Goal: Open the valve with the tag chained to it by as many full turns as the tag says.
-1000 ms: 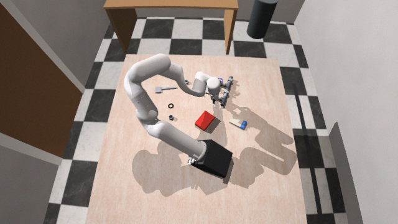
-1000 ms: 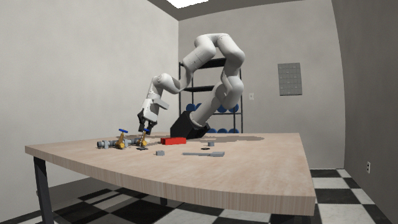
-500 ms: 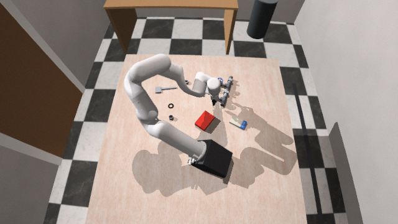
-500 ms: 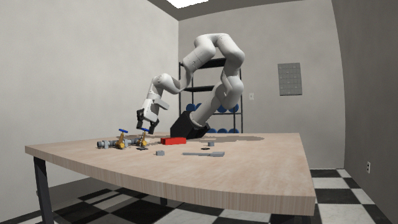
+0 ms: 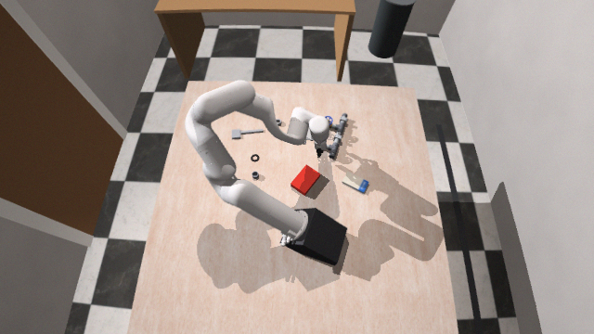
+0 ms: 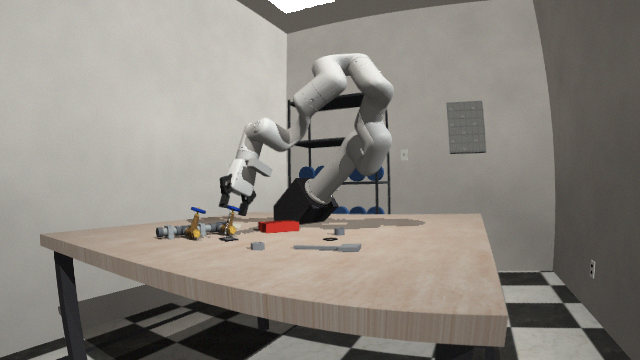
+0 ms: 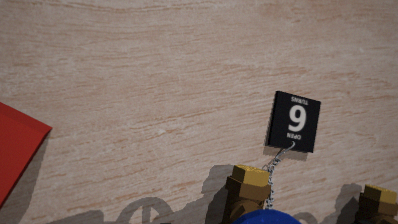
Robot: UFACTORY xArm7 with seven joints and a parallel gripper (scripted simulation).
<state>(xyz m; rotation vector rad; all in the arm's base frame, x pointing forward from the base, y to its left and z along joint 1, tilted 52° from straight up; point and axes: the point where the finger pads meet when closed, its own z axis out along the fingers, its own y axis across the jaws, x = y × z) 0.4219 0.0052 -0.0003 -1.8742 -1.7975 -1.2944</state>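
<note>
Right now my hand is 80 mm above the black tag, 70 mm short of it and 60 mm to the right of it. From my hand the other things lie so: red block (170 mm behind, 70 mm below, 20 mm to the left); white box (200 mm to the right, 120 mm behind, 80 mm below); grey flat tool (390 mm to the left, 80 mm below).
</note>
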